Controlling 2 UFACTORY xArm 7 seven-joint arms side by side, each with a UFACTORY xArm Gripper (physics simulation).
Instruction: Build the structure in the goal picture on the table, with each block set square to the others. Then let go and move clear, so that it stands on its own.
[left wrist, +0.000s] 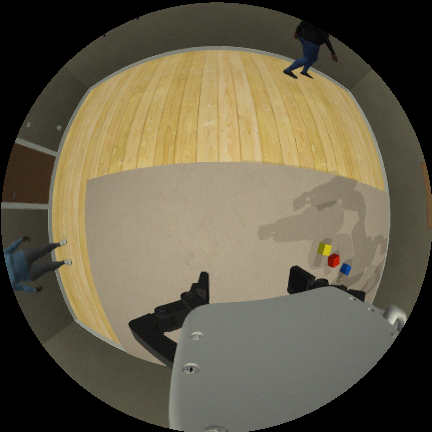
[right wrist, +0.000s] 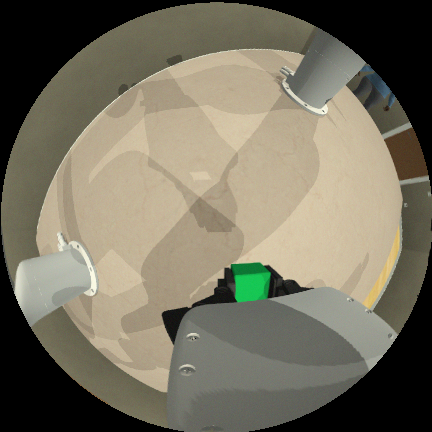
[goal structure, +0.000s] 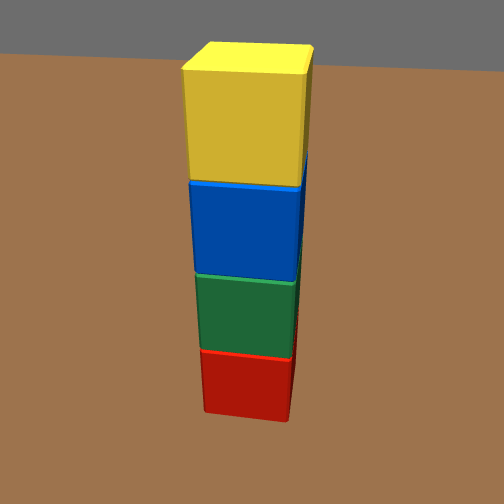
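A yellow block (left wrist: 324, 249), a red block (left wrist: 334, 260) and a blue block (left wrist: 345, 269) lie apart on the table (left wrist: 150, 225) (right wrist: 350, 210) in a slanting row, at the right of the left wrist view. My left gripper (left wrist: 250, 283) is open and empty, its fingers wide apart, with the three blocks beyond its right finger. My right gripper (right wrist: 245, 278) is shut on a green block (right wrist: 252, 286), with a finger on each side of it. Whether the green block touches the table is hard to tell.
In the right wrist view, one arm base (right wrist: 57, 280) stands at the left and another arm base (right wrist: 322, 70) at the upper right. Shadows of the arms fall on the table. One person (left wrist: 310, 47) is beyond the wooden floor (left wrist: 215, 110), another person (left wrist: 22, 265) at the left.
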